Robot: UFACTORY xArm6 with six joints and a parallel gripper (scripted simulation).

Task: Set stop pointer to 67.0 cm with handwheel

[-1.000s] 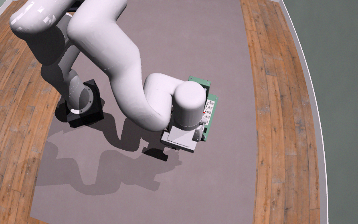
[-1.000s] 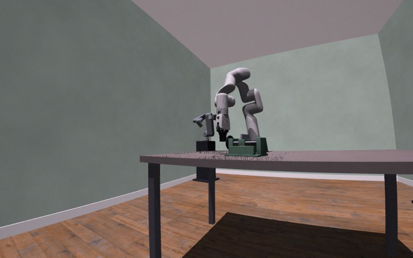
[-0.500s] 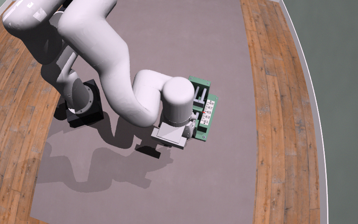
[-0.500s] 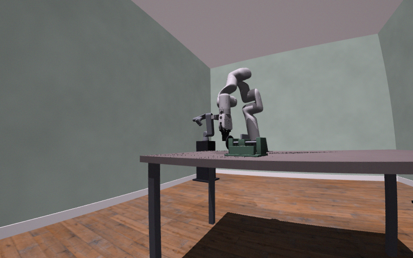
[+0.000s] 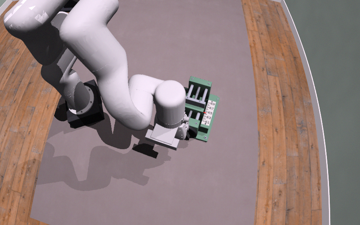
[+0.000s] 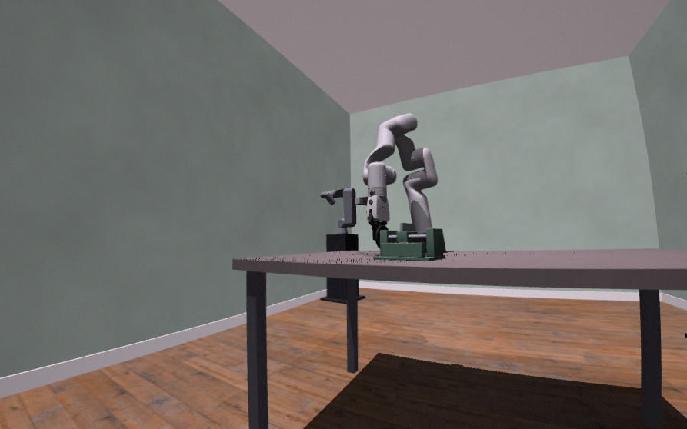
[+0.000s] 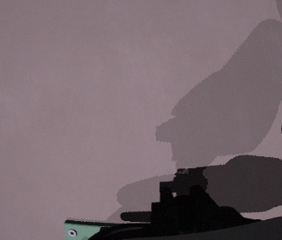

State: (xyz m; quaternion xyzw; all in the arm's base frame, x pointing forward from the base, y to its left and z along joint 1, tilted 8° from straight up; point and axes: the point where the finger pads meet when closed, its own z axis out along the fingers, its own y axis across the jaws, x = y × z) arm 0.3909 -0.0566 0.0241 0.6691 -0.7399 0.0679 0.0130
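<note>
Now: hand 60 mm short of the stop block and 140 mm to the right of it. Also, from my hand: black handwheel 10 mm ahead, 20 mm to the left.
</note>
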